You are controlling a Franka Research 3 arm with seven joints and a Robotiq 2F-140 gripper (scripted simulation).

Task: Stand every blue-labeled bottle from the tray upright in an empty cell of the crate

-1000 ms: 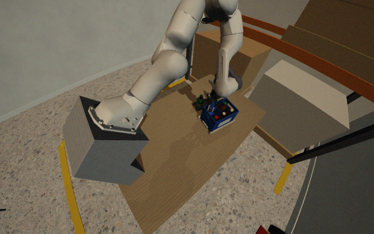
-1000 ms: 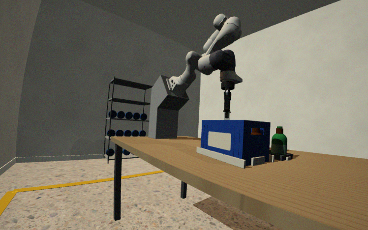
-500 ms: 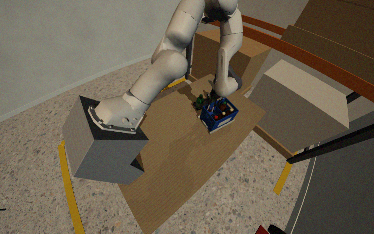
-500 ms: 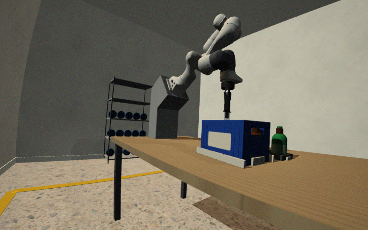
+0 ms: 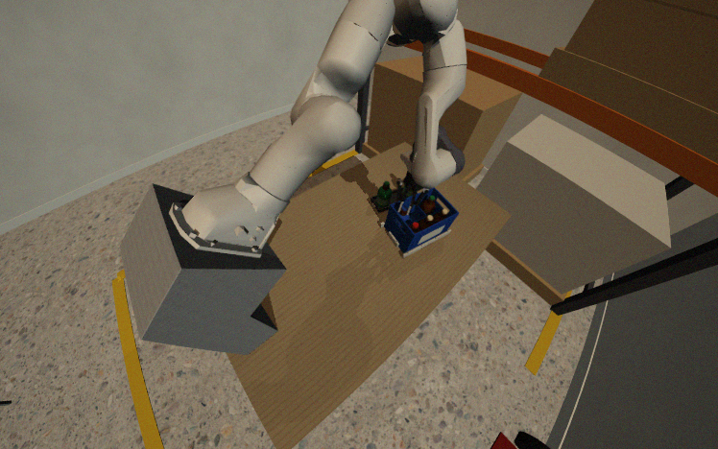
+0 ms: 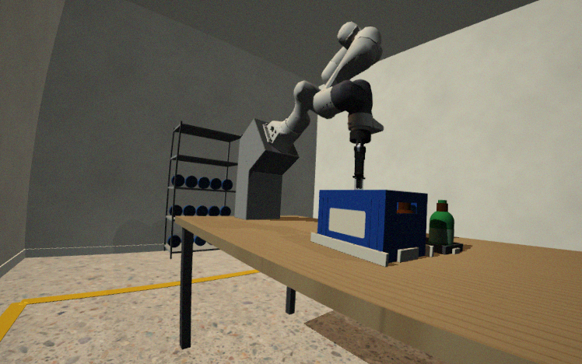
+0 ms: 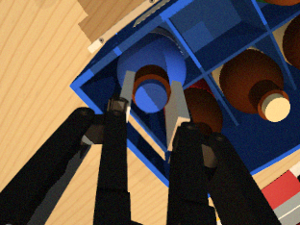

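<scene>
Now: hand 9 cm above the blue-labeled bottle. The rest, counted from my hand: dark tray 18 cm below, 18 cm ahead, 11 cm to the left; then crate 11 cm below, 8 cm to the right, 6 cm ahead.
</scene>
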